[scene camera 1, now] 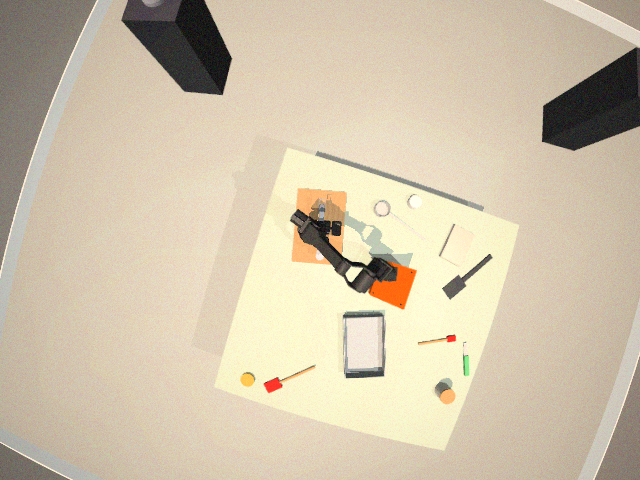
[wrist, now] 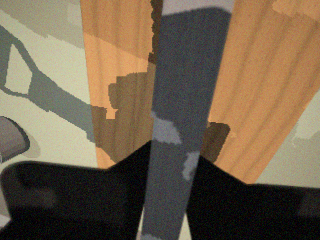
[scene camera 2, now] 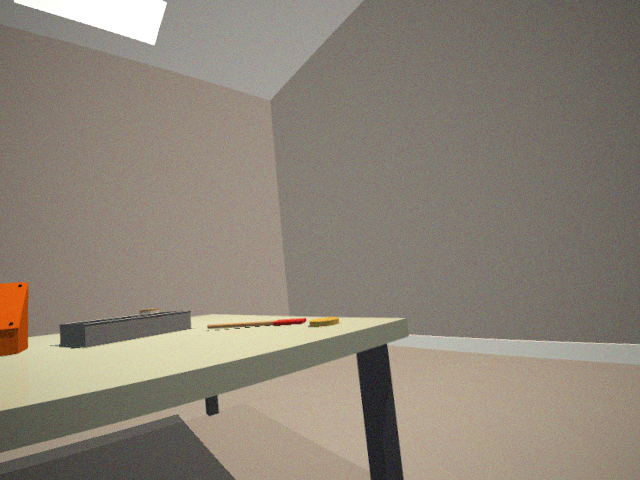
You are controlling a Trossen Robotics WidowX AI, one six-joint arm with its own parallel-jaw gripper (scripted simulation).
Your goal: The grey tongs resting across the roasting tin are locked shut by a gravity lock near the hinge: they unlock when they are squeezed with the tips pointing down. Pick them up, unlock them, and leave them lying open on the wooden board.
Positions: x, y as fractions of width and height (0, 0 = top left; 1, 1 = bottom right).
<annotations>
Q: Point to a roasting tin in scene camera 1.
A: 0.57, 0.71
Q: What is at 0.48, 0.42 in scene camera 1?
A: A wooden board.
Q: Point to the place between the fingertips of my gripper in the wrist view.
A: At 0.52, 0.61
</annotations>
